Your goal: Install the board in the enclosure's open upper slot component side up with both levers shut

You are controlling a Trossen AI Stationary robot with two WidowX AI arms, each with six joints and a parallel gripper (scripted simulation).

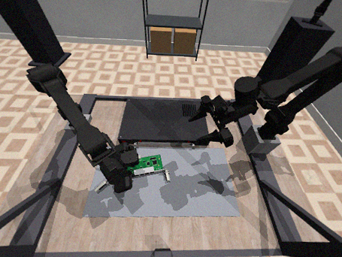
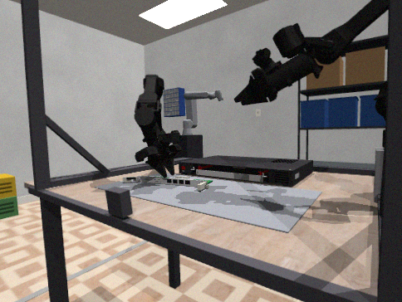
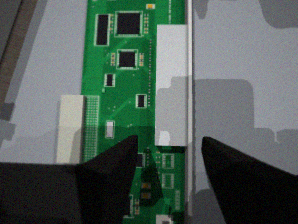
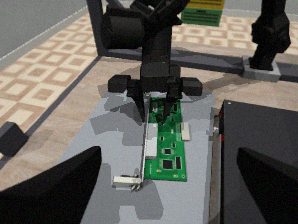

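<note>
Now: left hand 4 cm above the green board, 2 cm to the left of it and 1 cm past it. From my left hand the other things lie so: enclosure 28 cm ahead, 11 cm to the right, 2 cm below; grey mat 14 cm to the right, 6 cm below.
</note>
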